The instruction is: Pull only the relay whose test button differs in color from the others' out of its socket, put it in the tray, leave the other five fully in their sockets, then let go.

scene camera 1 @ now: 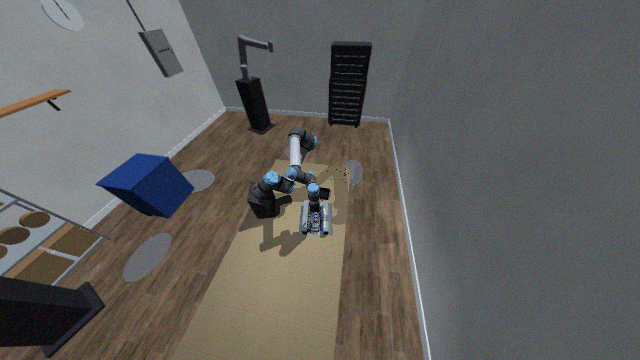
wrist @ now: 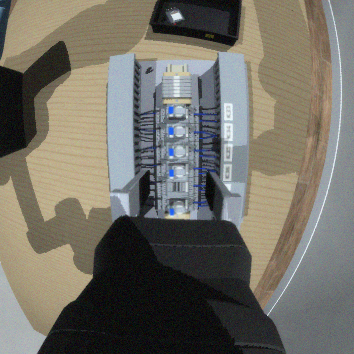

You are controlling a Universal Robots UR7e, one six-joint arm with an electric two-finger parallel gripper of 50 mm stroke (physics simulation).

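Places are measured from the arm's base along level axes (x up, y back, z right), in millimetres.
Pixels of known places: gripper, fingertip midpoint: (scene camera 1: 315, 211) (wrist: 177, 182); arm's base, origin of the base link: (scene camera 1: 260, 191).
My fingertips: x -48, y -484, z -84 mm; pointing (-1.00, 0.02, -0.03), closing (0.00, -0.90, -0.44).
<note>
Ahead of a thing's pixels: the offset from my fingertips to its top centre.
The relay with a red test button {dz -254, dx -154, dy +143 mm} (wrist: 175, 16) lies on its side in the black tray {dz -284, dx -143, dy +106 mm} (wrist: 200, 34) (scene camera 1: 325, 193), near its left end in the wrist view. The relays with blue test buttons {dz -43, dx -109, dy +27 mm} (wrist: 178, 131) sit in a row in their sockets, mid-panel. One empty socket (wrist: 179, 187) shows between the lowest relay and the one above it. My gripper (wrist: 177, 182) (scene camera 1: 314, 205) is open and empty, above the lower part of the row, with a finger on either side. The lowest relay {dz +66, dx -109, dy -31 mm} (wrist: 178, 207) is partly hidden by the gripper body.
Grey wiring ducts {dz +14, dx -115, dy +96 mm} (wrist: 121, 120) {dz -68, dx -115, dy -59 mm} (wrist: 235, 95) flank the row, with blue wires between. A terminal block {dz -106, dx -131, dy +60 mm} (wrist: 177, 86) stands at the row's tray end. The robot's dark base (scene camera 1: 262, 202) stands left of the panel. A blue box (scene camera 1: 150, 185) is farther left in the scene view.
</note>
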